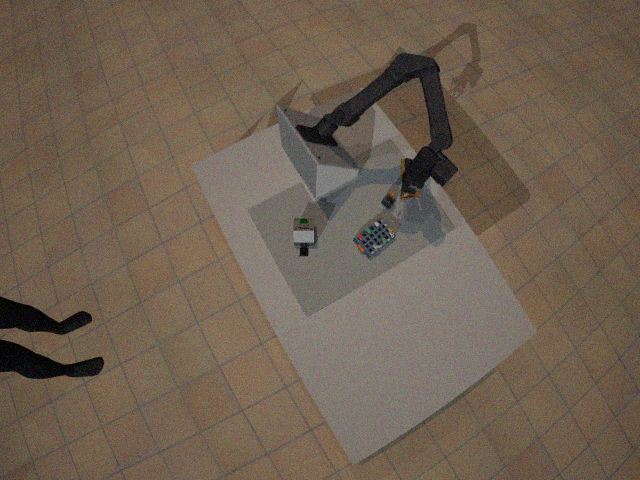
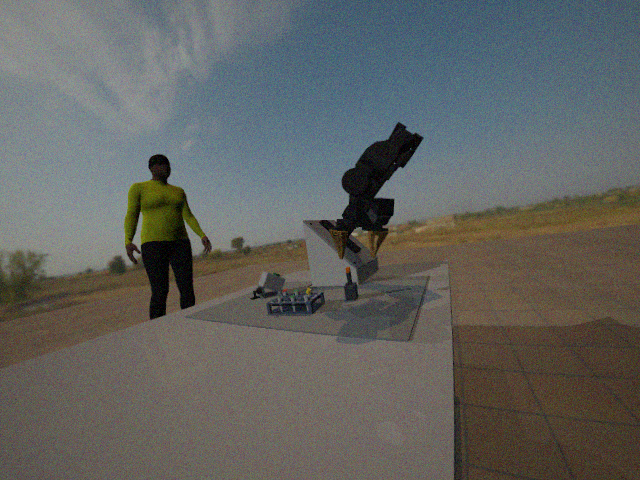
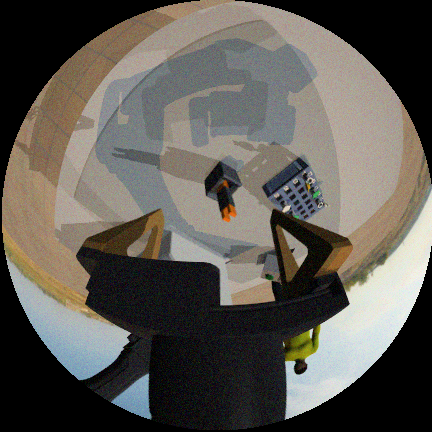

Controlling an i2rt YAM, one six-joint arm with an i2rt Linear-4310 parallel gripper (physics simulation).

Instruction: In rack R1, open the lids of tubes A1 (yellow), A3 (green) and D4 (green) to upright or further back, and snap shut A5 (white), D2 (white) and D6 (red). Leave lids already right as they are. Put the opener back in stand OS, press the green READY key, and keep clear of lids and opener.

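Places are measured from the arm's base along level axes (x back, y down, z right), in centimetres.
Pixels of known places: gripper, fingertip midpoint: (image 1: 402,187) (image 2: 357,257) (image 3: 216,214); arm's base, link origin: (image 1: 317,137).
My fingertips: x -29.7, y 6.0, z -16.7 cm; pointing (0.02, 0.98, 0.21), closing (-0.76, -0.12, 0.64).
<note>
For each thing: its top centre in the pictures, then the offset to it from my fingertips. "spot": a spot on its surface instead. Level surfaces: height alone.
- Rack R1, top centre: (image 3: 309,213) (image 2: 292,287) (image 1: 376,234) dx -8.3, dy +5.2, dz +16.2 cm
- yellow lid, top centre: (image 3: 309,187) dx -9.8, dy +5.6, dz +10.5 cm
- green lid, top centre: (image 3: 315,194) dx -11.0, dy +6.8, dz +14.6 cm
- white lid, top centre: (image 3: 286,208) dx -5.0, dy +6.8, dz +13.2 cm
- opener, top centre: (image 3: 229,216) (image 2: 347,267) dx +0.7, dy +2.5, dz +3.4 cm
- grey box, surface spot: (image 1: 303,236) spot: dx +4.2, dy +4.8, dz +38.0 cm
- mat, surface height: dy +11.0 cm
- white table, surface height: dy +11.3 cm
Rack R1 (image 2: 277,312) (image 3: 286,179) is a small blue rack on the grey mat, with small coloured lids. A yellow lid (image 3: 308,187) and a green lid (image 3: 316,194) show near one side, and a white lid (image 3: 286,208) near another; lid angles and tube labels are too small to read. The opener (image 2: 348,276) (image 3: 226,200), dark with orange prongs, stands upright in the dark stand OS (image 1: 388,202) (image 2: 351,292) (image 3: 219,174). My gripper (image 2: 357,256) (image 3: 216,214) is open and empty, above the opener and apart from it. The green READY key (image 1: 303,221) (image 3: 269,277) is on a grey box.
The grey box (image 1: 303,236) (image 2: 270,282) stands on the mat (image 1: 310,299), across from the rack. A large pale wedge-shaped mount (image 1: 299,155) (image 2: 323,263) carries the arm's base. The white table (image 1: 392,372) extends beyond the mat. A person in a yellow-green top (image 2: 161,211) stands beyond the table.
</note>
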